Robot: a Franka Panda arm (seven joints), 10 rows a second.
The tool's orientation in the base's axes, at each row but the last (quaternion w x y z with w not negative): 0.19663 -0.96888 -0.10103 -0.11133; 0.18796 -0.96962 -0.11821 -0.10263; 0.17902 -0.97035 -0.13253 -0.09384; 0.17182 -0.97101 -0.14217 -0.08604; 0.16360 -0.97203 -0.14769 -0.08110; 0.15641 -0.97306 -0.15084 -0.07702; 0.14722 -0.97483 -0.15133 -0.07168
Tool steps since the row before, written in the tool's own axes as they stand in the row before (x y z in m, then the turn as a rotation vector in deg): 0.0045 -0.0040 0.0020 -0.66 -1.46 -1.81; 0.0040 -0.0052 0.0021 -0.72 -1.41 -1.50; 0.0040 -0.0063 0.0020 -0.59 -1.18 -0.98; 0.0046 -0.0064 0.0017 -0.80 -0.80 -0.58; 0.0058 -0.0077 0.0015 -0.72 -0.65 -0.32; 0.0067 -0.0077 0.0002 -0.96 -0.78 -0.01; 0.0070 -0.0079 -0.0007 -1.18 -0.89 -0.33
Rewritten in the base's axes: 0.0037 0.0051 0.0008 -1.30 0.49 1.98; 0.0027 0.0063 0.0008 -1.29 0.55 1.67; 0.0022 0.0073 0.0011 -1.03 0.57 1.15; 0.0026 0.0075 0.0014 -1.07 0.32 0.61; 0.0032 0.0090 0.0021 -0.92 0.29 0.34; 0.0039 0.0088 0.0033 -1.15 0.44 0.04; 0.0040 0.0089 0.0040 -1.43 0.39 0.33
